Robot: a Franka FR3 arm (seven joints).
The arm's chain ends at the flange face. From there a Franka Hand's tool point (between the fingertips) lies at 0.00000 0.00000 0.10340 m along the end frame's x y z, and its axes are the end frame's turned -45 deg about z.
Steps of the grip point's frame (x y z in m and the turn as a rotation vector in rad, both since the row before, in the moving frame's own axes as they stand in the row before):
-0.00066, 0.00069, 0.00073, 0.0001, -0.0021, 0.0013
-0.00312, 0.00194, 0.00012, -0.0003, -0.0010, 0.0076
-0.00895, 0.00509, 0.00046, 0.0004, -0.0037, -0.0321
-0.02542, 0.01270, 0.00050, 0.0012, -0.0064, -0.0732
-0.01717, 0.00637, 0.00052, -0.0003, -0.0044, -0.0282
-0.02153, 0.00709, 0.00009, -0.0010, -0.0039, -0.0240
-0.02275, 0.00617, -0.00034, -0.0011, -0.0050, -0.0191
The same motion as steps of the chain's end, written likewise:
0.00018, 0.00081, 0.00073, -0.0014, -0.0016, 0.0013
-0.00078, 0.00348, 0.00012, -0.0009, -0.0005, 0.0076
-0.00243, 0.00968, 0.00046, -0.0023, -0.0029, -0.0321
-0.00845, 0.02655, 0.00050, -0.0037, -0.0054, -0.0732
-0.00734, 0.01630, 0.00052, -0.0033, -0.0029, -0.0282
-0.01000, 0.01988, 0.00009, -0.0035, -0.0021, -0.0240
-0.01144, 0.02000, -0.00034, -0.0043, -0.0028, -0.0191

